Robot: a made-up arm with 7 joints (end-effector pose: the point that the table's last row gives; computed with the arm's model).
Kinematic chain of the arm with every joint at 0, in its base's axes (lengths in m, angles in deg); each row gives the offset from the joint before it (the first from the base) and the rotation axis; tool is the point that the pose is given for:
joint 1: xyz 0 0 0.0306 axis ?
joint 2: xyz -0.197 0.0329 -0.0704 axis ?
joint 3: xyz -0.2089 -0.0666 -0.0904 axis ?
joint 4: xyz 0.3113 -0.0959 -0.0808 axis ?
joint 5: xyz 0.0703 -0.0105 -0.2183 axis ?
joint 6: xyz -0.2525 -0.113 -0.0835 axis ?
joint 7: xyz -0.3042 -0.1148 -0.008 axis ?
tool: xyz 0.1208 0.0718 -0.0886
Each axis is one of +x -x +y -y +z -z.
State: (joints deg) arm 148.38 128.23 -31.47 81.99 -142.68 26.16 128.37
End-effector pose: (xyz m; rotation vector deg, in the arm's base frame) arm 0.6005 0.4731 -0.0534 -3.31 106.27 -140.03
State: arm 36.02 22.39 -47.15 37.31 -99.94 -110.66 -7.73
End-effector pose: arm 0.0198 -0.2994 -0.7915 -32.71 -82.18 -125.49
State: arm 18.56 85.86 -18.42 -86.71 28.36 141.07 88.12
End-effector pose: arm -0.2035 0.5273 -0.3445 140.62 -37.26 73.60
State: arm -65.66 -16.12 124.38 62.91 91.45 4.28 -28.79
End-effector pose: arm -0.6677 -0.0460 -0.1374 -61.47 -71.47 -92.74
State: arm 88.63 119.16 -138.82 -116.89 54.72 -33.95 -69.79
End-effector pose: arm 0.3011 0.8858 -0.6272 9.15 -140.50 103.98
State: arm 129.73 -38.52 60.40 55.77 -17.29 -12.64 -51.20
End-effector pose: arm 0.1743 -0.3510 0.4954 156.40 78.34 19.54
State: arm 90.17 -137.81 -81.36 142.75 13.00 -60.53 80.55
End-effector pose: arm -0.6536 0.2157 -0.5933 -30.89 -86.32 -48.91
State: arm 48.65 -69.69 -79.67 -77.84 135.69 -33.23 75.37
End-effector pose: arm -0.1320 -0.4183 -0.0064 -17.79 80.13 -119.57
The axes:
joint 1: -y
joint 2: +x
joint 3: +z
joint 4: +z
joint 5: +x
joint 6: +z
joint 7: +x

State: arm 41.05 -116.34 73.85 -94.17 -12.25 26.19 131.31
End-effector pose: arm -0.4748 -0.2666 -0.3528 6.12 -38.82 -5.62
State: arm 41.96 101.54 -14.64 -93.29 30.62 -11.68 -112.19
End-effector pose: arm -0.3228 0.6246 0.0980 12.74 76.90 12.03
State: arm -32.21 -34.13 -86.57 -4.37 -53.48 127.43 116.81
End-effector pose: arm -0.5383 -0.3851 0.3251 79.27 73.76 -74.05
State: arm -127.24 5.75 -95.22 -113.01 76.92 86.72 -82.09
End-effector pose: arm -0.3223 -0.3395 0.9943 148.54 -13.10 -41.13
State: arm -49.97 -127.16 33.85 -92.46 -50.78 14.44 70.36
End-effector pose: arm -0.3371 -0.3539 0.2885 -92.76 -12.58 14.74
